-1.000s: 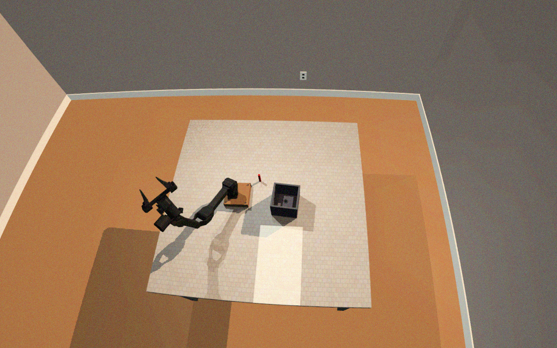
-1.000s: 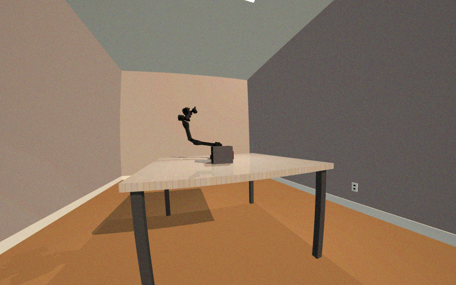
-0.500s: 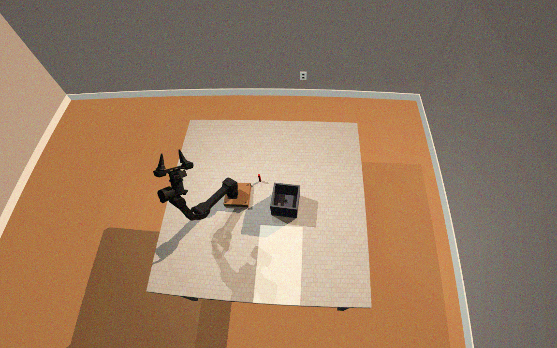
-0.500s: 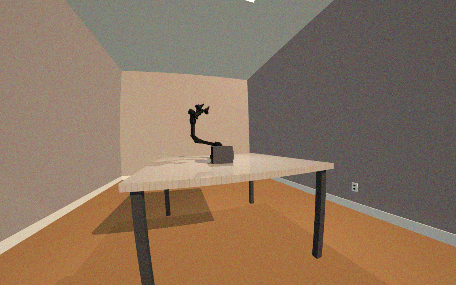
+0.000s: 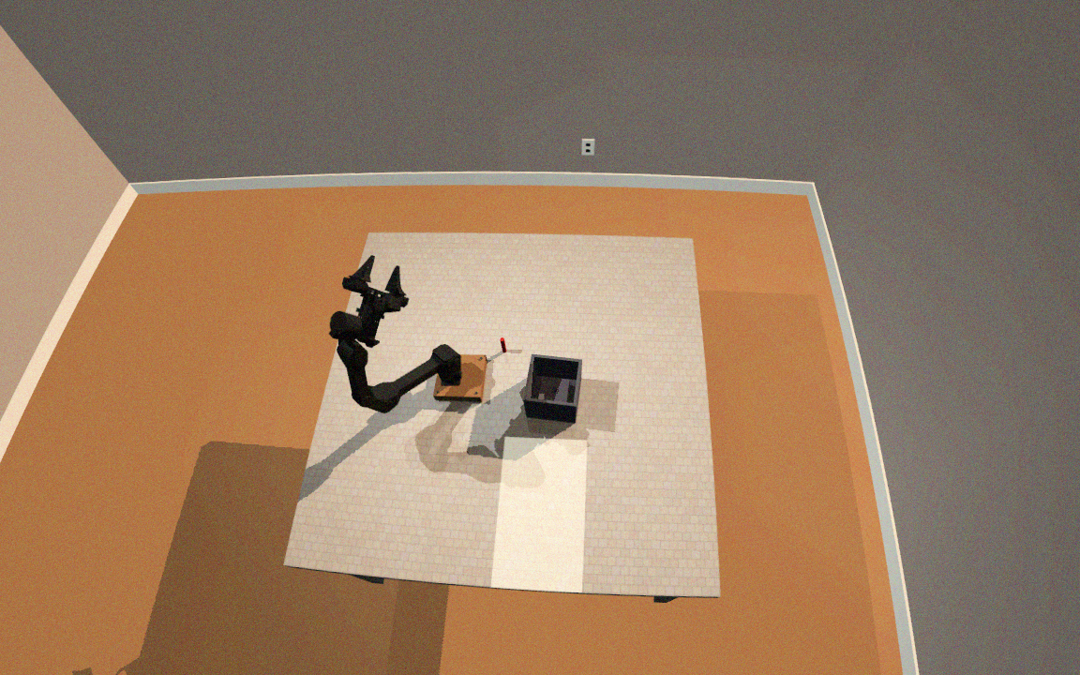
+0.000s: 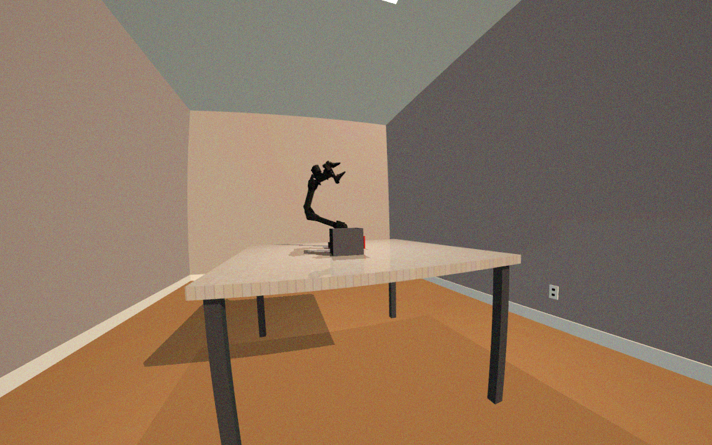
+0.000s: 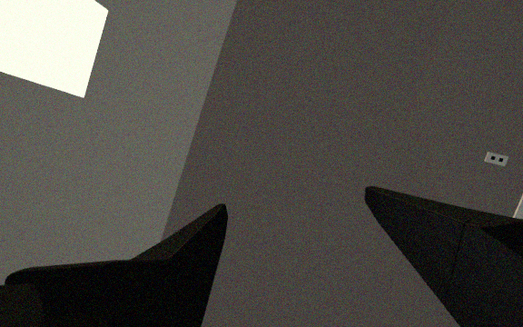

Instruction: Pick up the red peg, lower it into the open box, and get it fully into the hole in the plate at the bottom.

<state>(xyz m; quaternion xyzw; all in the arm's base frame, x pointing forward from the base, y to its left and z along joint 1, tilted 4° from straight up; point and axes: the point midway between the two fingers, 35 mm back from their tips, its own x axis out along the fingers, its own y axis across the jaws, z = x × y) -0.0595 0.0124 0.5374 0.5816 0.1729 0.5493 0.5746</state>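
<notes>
My gripper tip is 250 mm short of the red peg, 40 mm to the right of it and 540 mm above it. From my gripper tip the other things lie so: plate (410 mm ahead, 150 mm to the right, 540 mm below).
</notes>
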